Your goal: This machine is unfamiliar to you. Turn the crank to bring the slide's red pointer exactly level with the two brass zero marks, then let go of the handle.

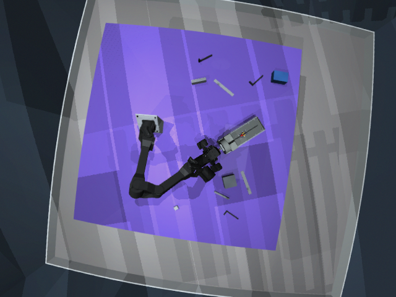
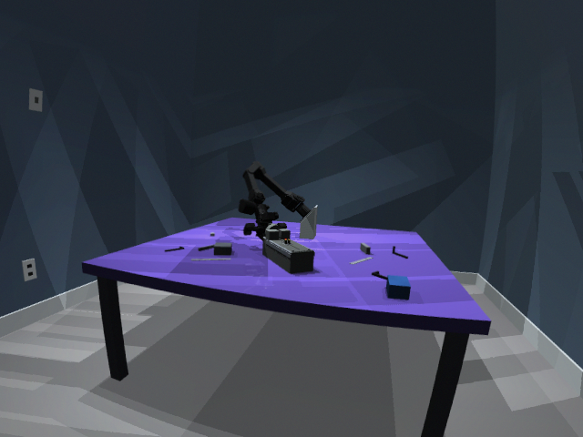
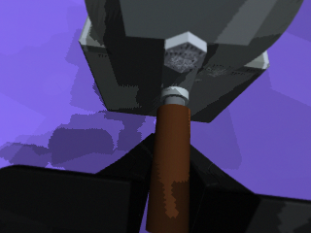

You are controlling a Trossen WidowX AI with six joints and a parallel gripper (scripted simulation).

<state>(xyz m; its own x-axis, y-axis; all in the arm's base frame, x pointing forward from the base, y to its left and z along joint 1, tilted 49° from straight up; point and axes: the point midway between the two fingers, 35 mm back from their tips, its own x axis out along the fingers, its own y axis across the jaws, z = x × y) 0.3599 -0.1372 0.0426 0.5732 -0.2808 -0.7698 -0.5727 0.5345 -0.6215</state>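
Right now the red pointer is 120 mm ahead of my gripper tip, 90 mm to the left of it and 50 mm above it. Round my gripper tip: dark L-shaped key: 380 mm to the right, 100 mm ahead, 30 mm below; then brown crank handle: 30 mm above, 10 mm to the right, 10 mm behind; then grey block: 180 mm to the right, 90 mm ahead, 10 mm below.
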